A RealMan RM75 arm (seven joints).
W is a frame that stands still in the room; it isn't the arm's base.
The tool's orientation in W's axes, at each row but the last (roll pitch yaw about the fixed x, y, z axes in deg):
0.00, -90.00, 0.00
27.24, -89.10, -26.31
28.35, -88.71, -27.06
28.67, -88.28, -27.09
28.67, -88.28, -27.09
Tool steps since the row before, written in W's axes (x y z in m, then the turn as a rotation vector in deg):
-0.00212, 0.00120, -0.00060, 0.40, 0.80, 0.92
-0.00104, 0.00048, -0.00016, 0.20, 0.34, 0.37
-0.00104, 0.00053, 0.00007, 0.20, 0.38, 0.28
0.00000, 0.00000, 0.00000, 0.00, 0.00, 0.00
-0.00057, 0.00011, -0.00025, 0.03, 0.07, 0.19
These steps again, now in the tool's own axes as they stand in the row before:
-0.00060, 0.00120, 0.00212, 0.92, 0.80, -0.40
-0.00018, 0.00050, 0.00103, 0.37, 0.34, -0.20
0.00004, 0.00055, 0.00103, 0.28, 0.38, -0.20
0.00000, 0.00000, 0.00000, 0.00, 0.00, 0.00
-0.00027, 0.00012, 0.00056, 0.19, 0.07, -0.03

